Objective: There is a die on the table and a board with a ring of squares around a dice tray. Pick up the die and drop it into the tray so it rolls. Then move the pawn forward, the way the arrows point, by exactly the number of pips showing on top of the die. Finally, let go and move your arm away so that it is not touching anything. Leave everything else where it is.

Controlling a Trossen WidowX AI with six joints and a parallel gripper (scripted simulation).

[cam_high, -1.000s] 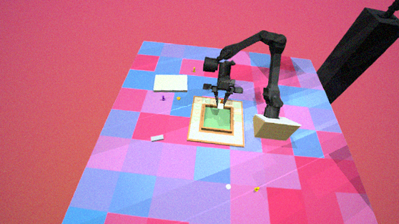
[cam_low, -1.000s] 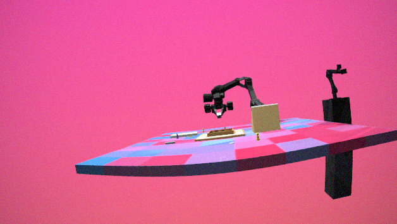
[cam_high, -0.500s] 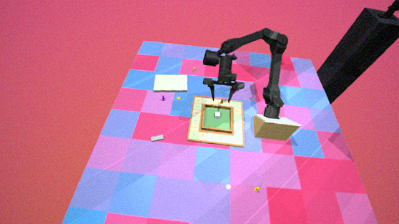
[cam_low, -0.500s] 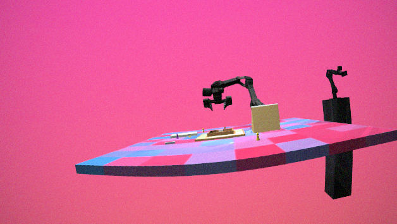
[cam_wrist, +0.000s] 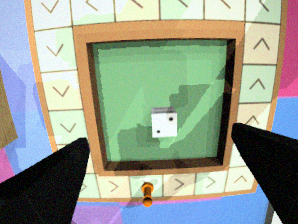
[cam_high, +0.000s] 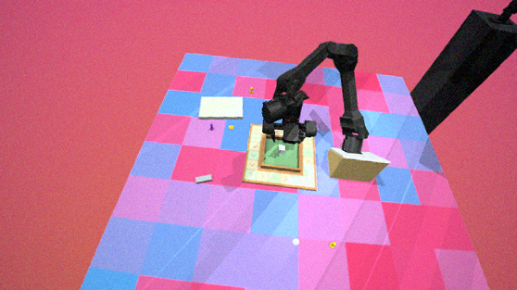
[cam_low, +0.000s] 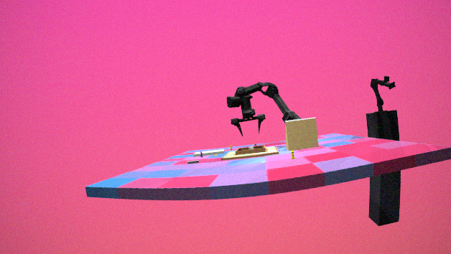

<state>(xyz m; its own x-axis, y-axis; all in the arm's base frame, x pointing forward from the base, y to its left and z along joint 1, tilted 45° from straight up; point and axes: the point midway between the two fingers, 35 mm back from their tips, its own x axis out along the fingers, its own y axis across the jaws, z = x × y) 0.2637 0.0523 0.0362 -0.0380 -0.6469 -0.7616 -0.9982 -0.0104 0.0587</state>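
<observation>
Right now the orange pawn is 1 cm behind my gripper tip, 12 cm to the right of it and 8 cm below it. The rest, counted from my gripper tip: grey block 29 cm ahead, 15 cm to the left, 10 cm below; then white disc 6 cm behind, 33 cm to the left, 10 cm below; then green dice tray 1 cm ahead, 1 cm to the right, 10 cm below.
</observation>
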